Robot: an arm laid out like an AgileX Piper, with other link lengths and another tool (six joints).
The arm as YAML. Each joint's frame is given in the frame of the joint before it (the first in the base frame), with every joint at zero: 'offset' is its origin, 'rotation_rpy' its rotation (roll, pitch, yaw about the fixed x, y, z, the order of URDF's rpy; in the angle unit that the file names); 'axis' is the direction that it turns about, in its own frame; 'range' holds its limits. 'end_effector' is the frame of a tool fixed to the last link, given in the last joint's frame.
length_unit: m
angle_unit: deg
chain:
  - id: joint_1
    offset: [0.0, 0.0, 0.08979]
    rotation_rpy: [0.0, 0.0, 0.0]
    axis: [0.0, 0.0, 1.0]
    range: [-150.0, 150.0]
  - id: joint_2
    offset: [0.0, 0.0, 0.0]
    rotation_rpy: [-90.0, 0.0, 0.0]
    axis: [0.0, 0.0, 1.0]
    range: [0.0, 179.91]
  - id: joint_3
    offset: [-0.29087, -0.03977, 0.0]
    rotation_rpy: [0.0, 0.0, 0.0]
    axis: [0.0, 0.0, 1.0]
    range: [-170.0, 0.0]
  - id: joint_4
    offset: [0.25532, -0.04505, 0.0]
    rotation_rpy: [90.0, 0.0, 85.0]
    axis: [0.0, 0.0, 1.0]
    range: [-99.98, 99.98]
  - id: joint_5
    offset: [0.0, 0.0, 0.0]
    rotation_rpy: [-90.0, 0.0, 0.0]
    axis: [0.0, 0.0, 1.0]
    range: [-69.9, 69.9]
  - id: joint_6
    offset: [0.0, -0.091, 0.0]
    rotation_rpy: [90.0, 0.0, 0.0]
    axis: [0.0, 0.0, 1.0]
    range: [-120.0, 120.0]
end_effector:
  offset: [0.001, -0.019, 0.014]
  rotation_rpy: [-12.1, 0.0, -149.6]
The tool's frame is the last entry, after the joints.
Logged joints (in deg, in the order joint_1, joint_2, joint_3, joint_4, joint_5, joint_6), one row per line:
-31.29, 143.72, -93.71, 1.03, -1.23, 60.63
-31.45, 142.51, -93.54, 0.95, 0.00, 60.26
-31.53, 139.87, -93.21, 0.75, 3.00, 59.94
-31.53, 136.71, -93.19, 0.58, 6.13, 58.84
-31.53, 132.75, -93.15, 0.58, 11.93, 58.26
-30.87, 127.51, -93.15, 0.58, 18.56, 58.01
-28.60, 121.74, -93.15, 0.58, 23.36, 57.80
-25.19, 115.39, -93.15, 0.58, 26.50, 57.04
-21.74, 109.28, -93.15, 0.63, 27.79, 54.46
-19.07, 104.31, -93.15, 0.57, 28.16, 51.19
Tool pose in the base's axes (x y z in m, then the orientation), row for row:
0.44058, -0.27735, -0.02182, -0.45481, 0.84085, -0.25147, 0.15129
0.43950, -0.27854, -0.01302, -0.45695, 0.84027, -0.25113, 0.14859
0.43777, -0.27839, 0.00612, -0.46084, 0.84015, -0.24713, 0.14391
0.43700, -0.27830, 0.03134, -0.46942, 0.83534, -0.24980, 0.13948
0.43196, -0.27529, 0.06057, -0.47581, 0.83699, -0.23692, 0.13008
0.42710, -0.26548, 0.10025, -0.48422, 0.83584, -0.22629, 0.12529
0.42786, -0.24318, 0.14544, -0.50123, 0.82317, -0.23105, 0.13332
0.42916, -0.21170, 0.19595, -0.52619, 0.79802, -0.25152, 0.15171
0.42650, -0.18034, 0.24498, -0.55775, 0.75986, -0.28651, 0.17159
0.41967, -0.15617, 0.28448, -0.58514, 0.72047, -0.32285, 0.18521
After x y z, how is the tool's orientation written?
As a quaternion, x y z w.
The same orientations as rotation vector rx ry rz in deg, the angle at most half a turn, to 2 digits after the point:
-74.81, 138.31, -41.36
-75.28, 138.42, -41.37
-76.12, 138.77, -40.82
-77.73, 138.32, -41.36
-79.21, 139.33, -39.44
-80.83, 139.52, -37.77
-83.28, 136.78, -38.39
-86.53, 131.24, -41.36
-90.72, 123.59, -46.60
-94.47, 116.32, -52.12

